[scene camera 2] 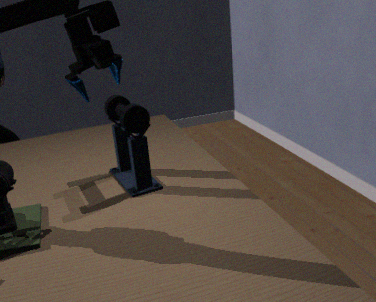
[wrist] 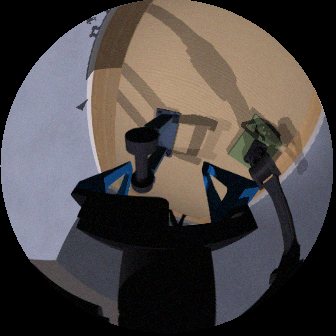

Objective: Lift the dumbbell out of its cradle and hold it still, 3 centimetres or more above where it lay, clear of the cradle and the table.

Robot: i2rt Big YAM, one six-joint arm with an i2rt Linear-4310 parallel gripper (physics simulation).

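The black dumbbell lies across the tops of the two posts of the dark blue cradle, which stands on the table. My gripper is open and empty, tilted, with blue fingertips. In the scene view it is above and to the left of the dumbbell, apart from it. In the wrist view the dumbbell's bar and lower end show close to the left finger, and the right finger is farther away. Part of the cradle is hidden behind the dumbbell in the wrist view.
A green mat lies on the wooden table, to the left of the cradle in the scene view. A dark jointed arm stands on it. The table's edge runs past the cradle's far right, with floor and walls beyond.
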